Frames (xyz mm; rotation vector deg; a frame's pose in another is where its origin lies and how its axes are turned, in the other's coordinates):
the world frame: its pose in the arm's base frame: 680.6 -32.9 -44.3 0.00 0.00 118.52
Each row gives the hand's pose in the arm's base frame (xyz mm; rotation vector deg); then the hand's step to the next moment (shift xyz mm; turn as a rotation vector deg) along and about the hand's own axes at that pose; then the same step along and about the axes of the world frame.
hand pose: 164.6 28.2 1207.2 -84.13 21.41 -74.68
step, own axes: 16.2 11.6 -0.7 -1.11 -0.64 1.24
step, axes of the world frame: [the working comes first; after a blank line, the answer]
step, axes of the arm's base frame: 9.7 -17.3 -1.7 0.41 1.72 0.21

-19.9 -0.2 -1.7 1.32 -1.18 0.21
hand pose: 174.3 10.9 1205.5 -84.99 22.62 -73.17
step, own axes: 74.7 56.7 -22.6 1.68 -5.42 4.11
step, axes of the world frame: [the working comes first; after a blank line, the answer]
step, axes of the arm's base frame: 29.4 -90.6 -15.5 2.08 2.66 6.14

-93.6 17.4 -15.5 1.34 -3.10 6.14
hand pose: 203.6 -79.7 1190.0 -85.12 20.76 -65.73
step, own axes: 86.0 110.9 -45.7 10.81 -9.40 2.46
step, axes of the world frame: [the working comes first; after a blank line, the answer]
step, axes of the arm's base frame: 44.9 -123.8 -66.6 3.60 -4.12 13.47

-130.2 19.7 -66.6 -5.34 -1.20 13.47
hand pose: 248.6 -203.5 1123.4 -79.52 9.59 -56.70
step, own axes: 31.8 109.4 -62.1 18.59 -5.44 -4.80
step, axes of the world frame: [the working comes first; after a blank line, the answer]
step, axes of the arm's base frame: 32.8 -81.2 -95.8 5.65 -15.14 11.70

-87.0 9.9 -95.8 -16.01 2.26 11.70
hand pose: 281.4 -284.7 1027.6 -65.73 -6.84 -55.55
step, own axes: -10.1 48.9 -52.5 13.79 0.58 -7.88
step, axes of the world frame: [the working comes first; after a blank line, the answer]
step, axes of the arm's base frame: 8.1 -33.1 -64.0 5.78 -14.40 3.44

-32.9 8.7 -64.0 -15.41 1.80 3.44
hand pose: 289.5 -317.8 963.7 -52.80 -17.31 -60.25
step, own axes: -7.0 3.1 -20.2 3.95 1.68 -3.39
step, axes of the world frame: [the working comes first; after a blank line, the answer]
step, axes of the arm's base frame: -4.9 -10.8 -18.1 2.71 -4.73 -0.46

-7.1 9.4 -18.1 -5.45 -0.12 -0.46
